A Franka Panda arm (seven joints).
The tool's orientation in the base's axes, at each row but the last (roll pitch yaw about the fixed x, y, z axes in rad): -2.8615 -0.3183 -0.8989; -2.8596 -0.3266 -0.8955; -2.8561 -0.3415 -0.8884; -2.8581 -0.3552 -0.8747
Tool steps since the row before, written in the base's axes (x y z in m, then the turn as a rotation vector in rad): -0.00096 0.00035 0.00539 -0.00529 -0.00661 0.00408; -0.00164 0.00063 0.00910 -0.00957 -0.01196 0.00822; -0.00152 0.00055 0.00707 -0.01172 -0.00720 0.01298; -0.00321 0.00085 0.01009 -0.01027 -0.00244 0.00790
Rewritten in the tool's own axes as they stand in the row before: 0.00086 -0.00098 -0.00533 0.00306 0.00702 -0.00544; 0.00148 -0.00168 -0.00899 0.00581 0.01249 -0.01060; 0.00106 -0.00121 -0.00707 0.00265 0.00947 -0.01616; 0.00097 -0.00107 -0.01052 -0.00167 0.00654 -0.01133
